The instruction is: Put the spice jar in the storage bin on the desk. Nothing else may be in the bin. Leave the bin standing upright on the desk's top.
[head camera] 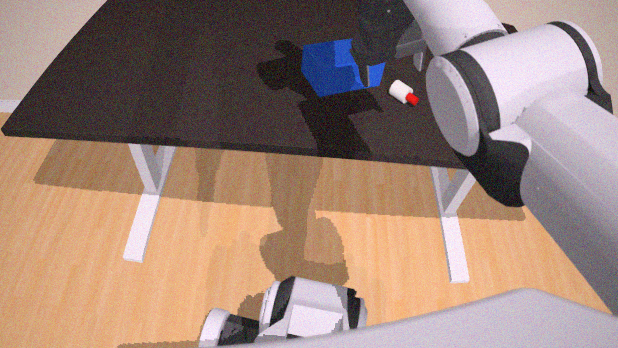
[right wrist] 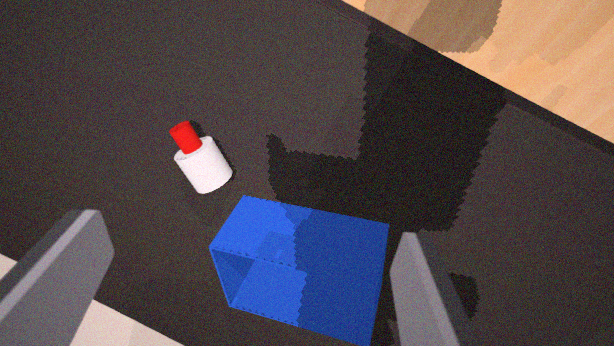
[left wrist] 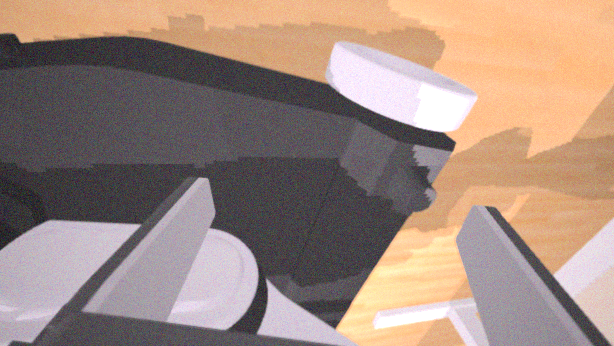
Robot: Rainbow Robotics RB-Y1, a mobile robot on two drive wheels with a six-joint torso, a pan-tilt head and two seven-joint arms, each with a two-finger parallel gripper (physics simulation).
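Frame: origin at the robot's base, x left, y back, z up, level; centimetres.
Seen in the pictures: left gripper, fingertip midpoint: (left wrist: 333,208); right gripper, fingertip midpoint: (head camera: 392,74) (right wrist: 255,241).
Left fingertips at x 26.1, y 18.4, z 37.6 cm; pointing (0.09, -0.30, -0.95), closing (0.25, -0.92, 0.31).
Pixels of each thing's middle, then the offset from my left fingertips to it. Level surfaces: height alone.
- spice jar at the middle of its body: (right wrist: 197,154) (head camera: 405,94) dx -36.8, dy -66.6, dz +36.4 cm
- dark desk at its surface level: dz +34.4 cm
- blue storage bin at the middle of its body: (right wrist: 303,267) (head camera: 342,65) dx -21.3, dy -70.2, dz +38.1 cm
The spice jar (head camera: 400,92) (right wrist: 205,167), white with a red cap, lies on its side on the dark desk (head camera: 165,85) (right wrist: 100,65), close beside the bin. The blue storage bin (head camera: 322,72) (right wrist: 345,265) stands upright on the desk; in the visible part of its inside I see no object. My right gripper (head camera: 393,76) (right wrist: 255,241) is open and empty, above the desk by the bin; it hides part of the bin in the head view. In the right wrist view, the bin and jar lie beyond the fingertips. My left gripper (left wrist: 333,208) is open and empty, away from the desk.
The desk's near edge runs across the head view, with white legs (head camera: 142,225) (head camera: 455,250) below it on the wooden floor. My right arm (head camera: 535,75) covers the desk's right side. Parts of my own body show under the left gripper and at the bottom of the head view.
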